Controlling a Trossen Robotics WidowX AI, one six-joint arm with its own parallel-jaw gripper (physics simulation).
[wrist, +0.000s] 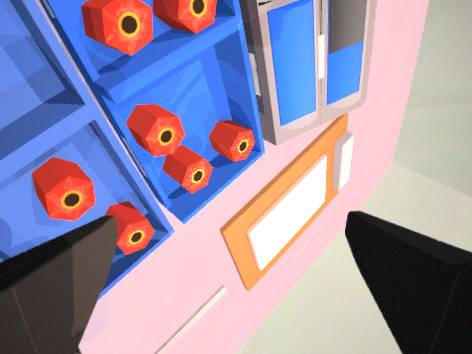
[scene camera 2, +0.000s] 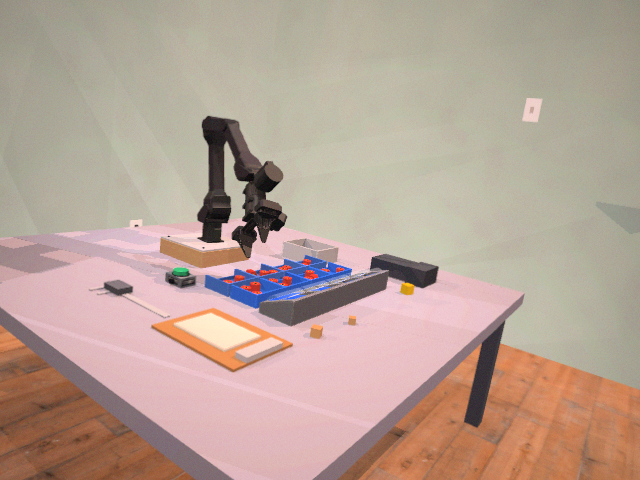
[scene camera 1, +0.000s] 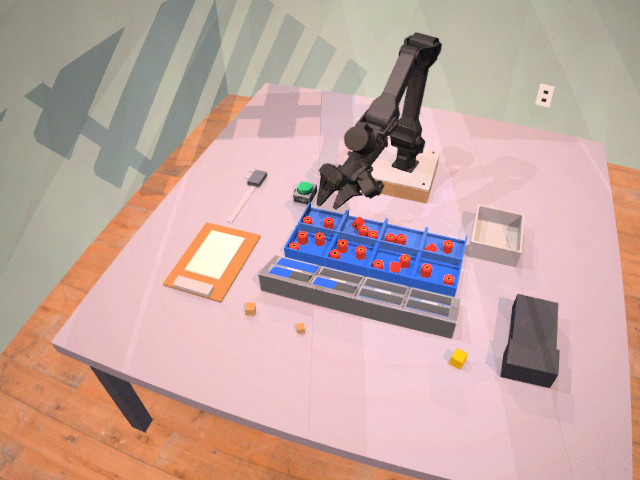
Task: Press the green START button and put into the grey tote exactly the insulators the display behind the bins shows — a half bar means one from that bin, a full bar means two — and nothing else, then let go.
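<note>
My gripper (scene camera 1: 327, 206) (scene camera 2: 256, 249) (wrist: 233, 225) is open and empty, above the table between the green START button (scene camera 1: 305, 187) (scene camera 2: 180, 271) and the back-left bin. The blue bins (scene camera 1: 439, 285) (scene camera 2: 258, 299) (wrist: 185, 75) hold red insulators; the back-left bin has two, the front-left bin three. In the wrist view, the left finger partly overlaps a back-left insulator (wrist: 132, 230). The display (scene camera 1: 356, 308) (scene camera 2: 330, 304) (wrist: 295, 131) shows a full bar at back-left, half bars at front-left and front second, and grey elsewhere. The grey tote (scene camera 1: 493, 253) (scene camera 2: 297, 252) looks empty in scene camera 1.
A black block (scene camera 1: 532, 335) (scene camera 2: 405, 269) and a yellow cube (scene camera 1: 458, 358) (scene camera 2: 407, 288) are right of the display. Two small orange cubes lie before it. An orange board (scene camera 1: 227, 286) (scene camera 2: 170, 326) (wrist: 235, 237) and a dark plug-like piece (scene camera 1: 256, 178) (scene camera 2: 118, 287) lie left.
</note>
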